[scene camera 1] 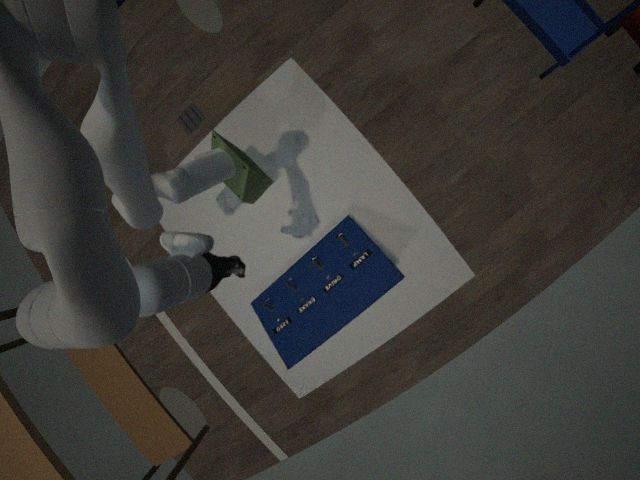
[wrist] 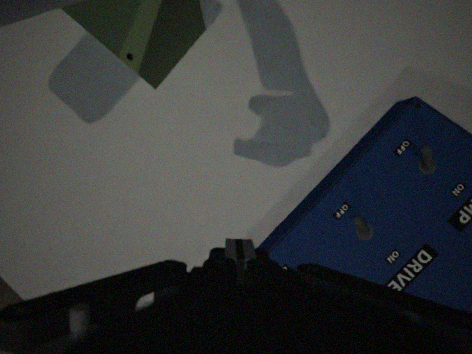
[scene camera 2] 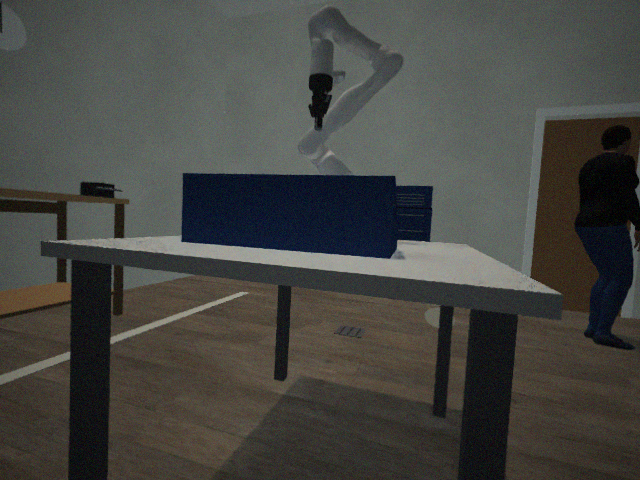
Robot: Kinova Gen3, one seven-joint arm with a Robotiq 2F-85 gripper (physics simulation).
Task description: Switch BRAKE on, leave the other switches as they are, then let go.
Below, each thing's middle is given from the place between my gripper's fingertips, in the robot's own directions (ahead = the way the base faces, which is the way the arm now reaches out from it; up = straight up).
I see the blue switch box [scene camera 2: 353, 215] 230 mm ahead of my hand, 20 mm to the left of it and 280 mm below it.
